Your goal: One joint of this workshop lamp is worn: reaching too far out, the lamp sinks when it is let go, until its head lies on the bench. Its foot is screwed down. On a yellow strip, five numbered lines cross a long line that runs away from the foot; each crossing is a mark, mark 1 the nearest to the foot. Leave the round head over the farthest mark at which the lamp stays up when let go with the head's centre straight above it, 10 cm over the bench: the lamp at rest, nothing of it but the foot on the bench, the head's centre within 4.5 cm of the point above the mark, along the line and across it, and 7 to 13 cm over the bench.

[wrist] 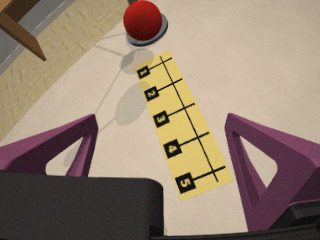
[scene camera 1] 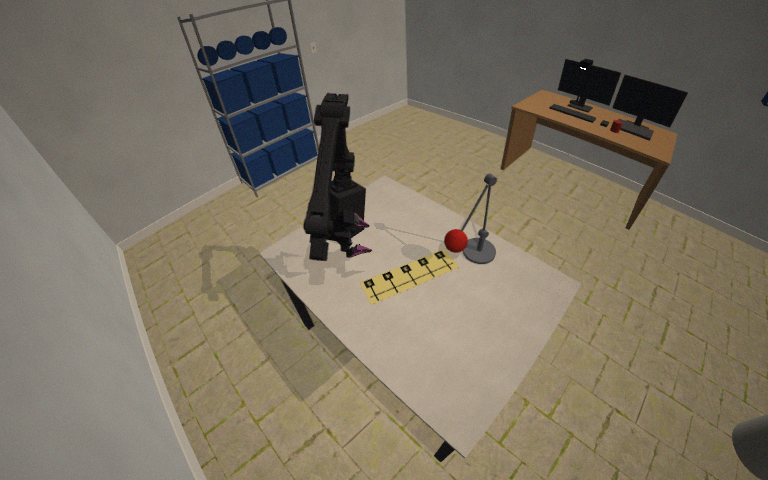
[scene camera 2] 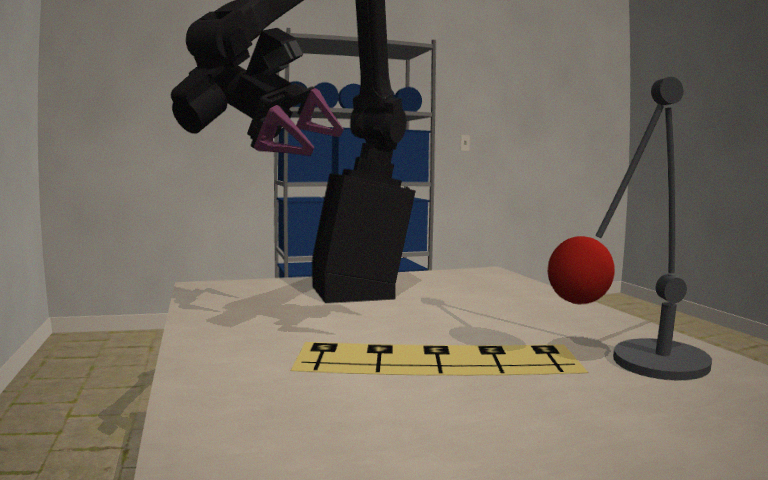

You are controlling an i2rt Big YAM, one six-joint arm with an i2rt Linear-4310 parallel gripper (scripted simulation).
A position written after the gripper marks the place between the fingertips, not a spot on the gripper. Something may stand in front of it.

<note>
In view: the gripper (scene camera 2: pixel 327 142), a round red head (scene camera 2: pixel 581 270), a yellow strip (scene camera 2: pixel 387 359) and a grey round foot (scene camera 2: pixel 641 356).
The gripper shows as well in the wrist view (wrist: pixel 161 120). The yellow strip shows as well in the wrist view (wrist: pixel 196 163) and in scene camera 1 (scene camera 1: pixel 395 281).
</note>
